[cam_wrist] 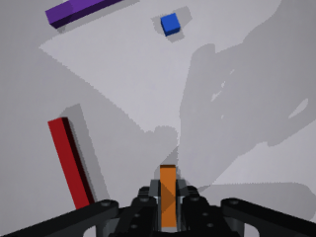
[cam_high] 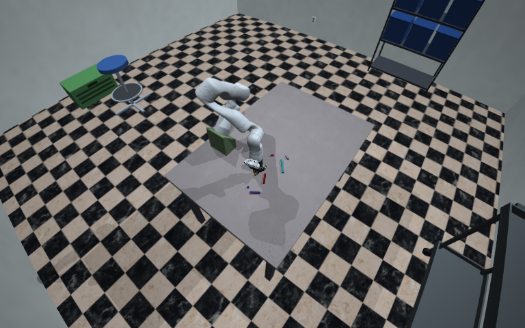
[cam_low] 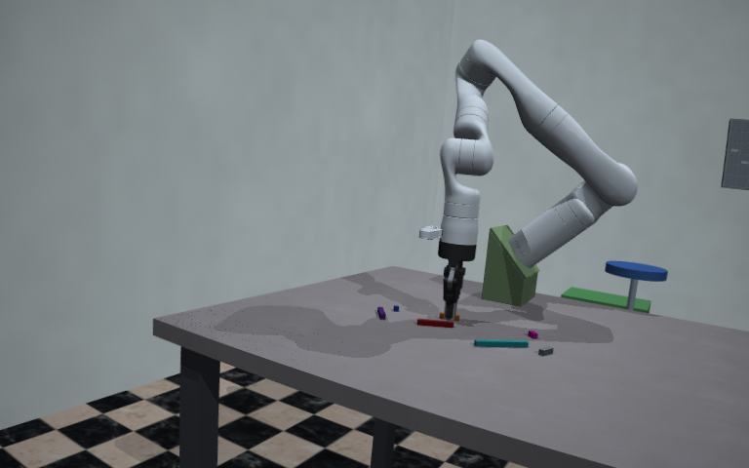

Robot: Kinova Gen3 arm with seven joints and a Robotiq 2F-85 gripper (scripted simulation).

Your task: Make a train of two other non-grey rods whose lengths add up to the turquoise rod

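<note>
The orange rod is 1 cm below my hand. Also, from my hand: purple rod 10 cm to the right, 10 cm ahead, 1 cm below; small blue rod 11 cm to the right, 4 cm ahead, 1 cm below; red rod 7 cm ahead, 1 cm to the left, 1 cm below.
</note>
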